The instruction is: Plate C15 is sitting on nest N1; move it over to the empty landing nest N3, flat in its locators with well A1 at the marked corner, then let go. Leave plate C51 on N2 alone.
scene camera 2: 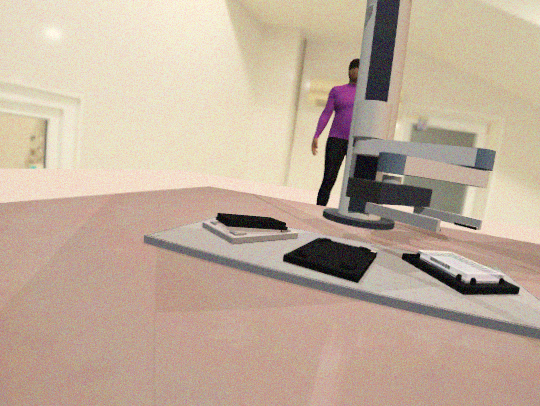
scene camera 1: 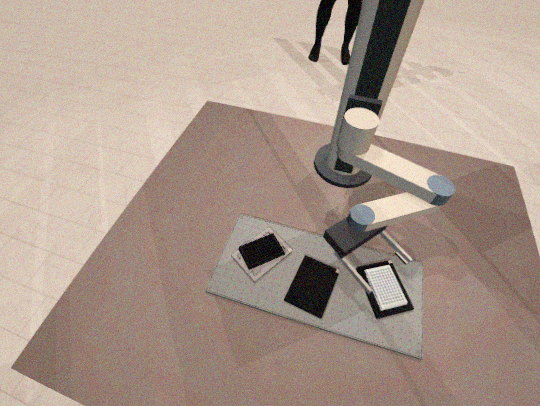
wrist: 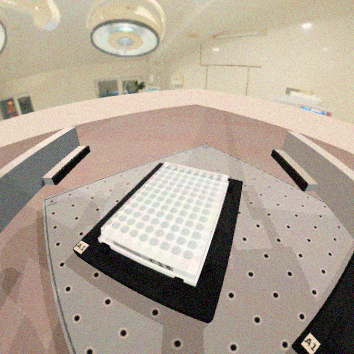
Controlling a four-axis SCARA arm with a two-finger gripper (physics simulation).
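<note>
Plate C15 (scene camera 1: 386, 287) (scene camera 2: 460, 265) (wrist: 167, 217), white with a grid of wells, sits on the black nest N1 (scene camera 1: 378, 311) (scene camera 2: 434, 269) (wrist: 225, 250); an A1 tag marks that nest's left corner in the wrist view. The black nest N3 (scene camera 1: 311, 287) (scene camera 2: 330, 257) (wrist: 340, 305) is empty beside it and has its own A1 tag. The dark plate C51 (scene camera 1: 261, 251) (scene camera 2: 251, 221) lies on the pale nest N2 (scene camera 1: 256, 274) (scene camera 2: 265, 237). My gripper (scene camera 1: 390, 275) (scene camera 2: 460, 226) (wrist: 179, 137) is open and empty, above plate C15's level, its fingers spread wider than the plate.
The nests stand on a grey perforated board (scene camera 1: 225, 280) (scene camera 2: 200, 255) (wrist: 260, 285) on a brown surface (scene camera 1: 150, 240). The arm's column (scene camera 1: 345, 100) (scene camera 2: 372, 115) rises behind the board. A person (scene camera 2: 342, 110) stands further back.
</note>
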